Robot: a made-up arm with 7 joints. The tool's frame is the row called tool.
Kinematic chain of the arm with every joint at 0, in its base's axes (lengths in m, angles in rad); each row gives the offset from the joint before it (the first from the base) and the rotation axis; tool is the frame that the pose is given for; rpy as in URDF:
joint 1: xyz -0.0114 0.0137 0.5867 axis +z
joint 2: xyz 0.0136 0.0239 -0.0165 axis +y
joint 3: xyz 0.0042 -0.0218 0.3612 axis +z
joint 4: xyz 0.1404 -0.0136 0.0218 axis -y
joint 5: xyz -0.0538 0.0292 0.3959 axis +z
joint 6: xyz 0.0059 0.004 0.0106 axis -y
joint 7: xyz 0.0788 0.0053 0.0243 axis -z
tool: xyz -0.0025 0.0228 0.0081 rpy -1.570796 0 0
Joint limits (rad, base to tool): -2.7..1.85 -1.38..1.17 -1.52..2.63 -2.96..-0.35 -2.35..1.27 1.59..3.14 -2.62..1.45
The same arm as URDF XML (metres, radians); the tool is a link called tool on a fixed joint. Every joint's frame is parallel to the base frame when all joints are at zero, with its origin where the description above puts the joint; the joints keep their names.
<robot name="arm">
<link name="base_link"/>
<link name="link1"/>
<link name="link2"/>
<link name="link3"/>
<link name="link4"/>
<link name="link5"/>
<link name="link6"/>
<link name="link7"/>
<link name="tool"/>
<joint name="joint 1" type="revolute"><parent link="base_link"/><child link="link1"/><origin xyz="-0.0114 0.0137 0.5867" rpy="0 0 0"/><axis xyz="0 0 1"/><limit lower="-2.7" upper="1.85"/></joint>
<joint name="joint 2" type="revolute"><parent link="link1"/><child link="link2"/><origin xyz="0.0136 0.0239 -0.0165" rpy="0 0 0"/><axis xyz="0 1 0"/><limit lower="-1.38" upper="1.17"/></joint>
<joint name="joint 3" type="revolute"><parent link="link2"/><child link="link3"/><origin xyz="0.0042 -0.0218 0.3612" rpy="0 0 0"/><axis xyz="0 0 1"/><limit lower="-1.52" upper="2.63"/></joint>
<joint name="joint 4" type="revolute"><parent link="link3"/><child link="link4"/><origin xyz="0.1404 -0.0136 0.0218" rpy="0 0 0"/><axis xyz="0 -1 0"/><limit lower="-2.96" upper="-0.35"/></joint>
<joint name="joint 5" type="revolute"><parent link="link4"/><child link="link5"/><origin xyz="-0.0538 0.0292 0.3959" rpy="0 0 0"/><axis xyz="0 0 1"/><limit lower="-2.35" upper="1.27"/></joint>
<joint name="joint 6" type="revolute"><parent link="link5"/><child link="link6"/><origin xyz="0.0059 0.004 0.0106" rpy="0 0 0"/><axis xyz="0 -1 0"/><limit lower="1.59" upper="3.14"/></joint>
<joint name="joint 7" type="revolute"><parent link="link6"/><child link="link7"/><origin xyz="0.0788 0.0053 0.0243" rpy="0 0 0"/><axis xyz="0 0 -1"/><limit lower="-2.62" upper="1.45"/></joint>
<joint name="tool_joint" type="fixed"><parent link="link7"/><child link="tool"/><origin xyz="-0.0025 0.0228 0.0081" rpy="-1.5708 0 0"/></joint>
</robot>

